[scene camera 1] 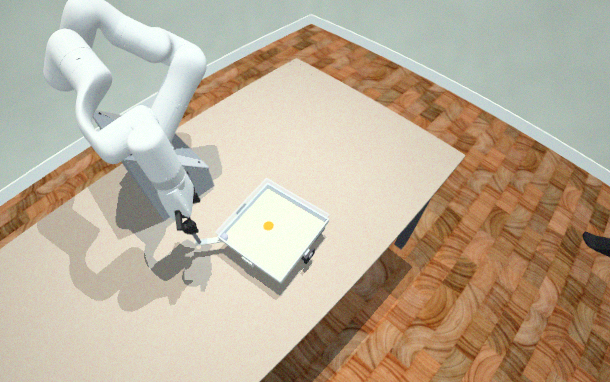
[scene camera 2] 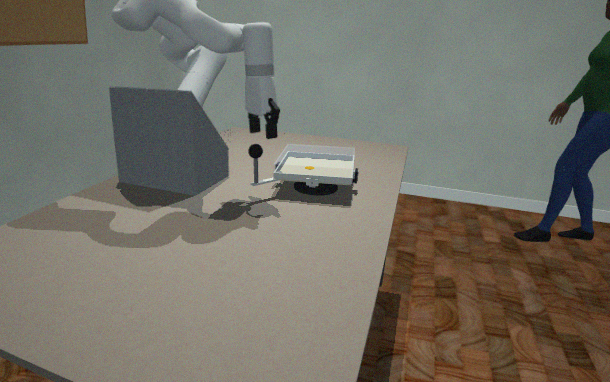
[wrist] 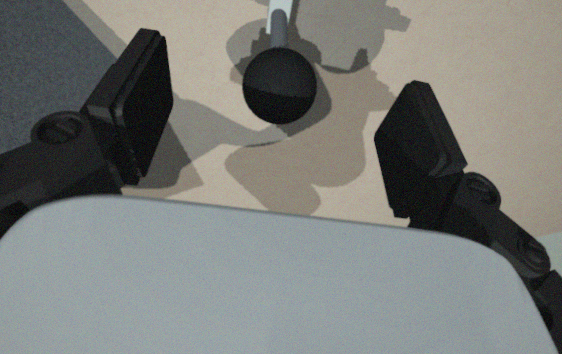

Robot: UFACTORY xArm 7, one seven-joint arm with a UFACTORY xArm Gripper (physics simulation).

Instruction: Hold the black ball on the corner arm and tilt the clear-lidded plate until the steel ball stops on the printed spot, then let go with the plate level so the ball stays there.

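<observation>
The black ball (scene camera 1: pixel 190 226) (scene camera 2: pixel 255 151) (wrist: pixel 279 85) tops a grey post on the corner arm (scene camera 1: pixel 210 241) (scene camera 2: pixel 264 181). My gripper (scene camera 1: pixel 188 214) (scene camera 2: pixel 263 134) (wrist: pixel 285 89) is wide open above the ball, with a gap between fingertips and ball in scene camera 2. The clear-lidded plate (scene camera 1: pixel 265 271) (scene camera 2: pixel 330 179) looks about level. The steel ball (scene camera 1: pixel 224 236) is at the plate's left corner, beside the corner arm, away from the orange printed spot (scene camera 1: pixel 268 226) (scene camera 2: pixel 309 168). I cannot make out the steel ball in scene camera 2.
The plate stands on a round black base (scene camera 2: pixel 316 189) on the beige table (scene camera 1: pixel 375 150) (scene camera 2: pixel 200 300). A dark knob (scene camera 1: pixel 308 256) (scene camera 2: pixel 355 175) is on its right side. The robot's grey pedestal (scene camera 2: pixel 160 140) (wrist: pixel 40 75) is to the left. A person (scene camera 2: pixel 575 155) stands beyond the table.
</observation>
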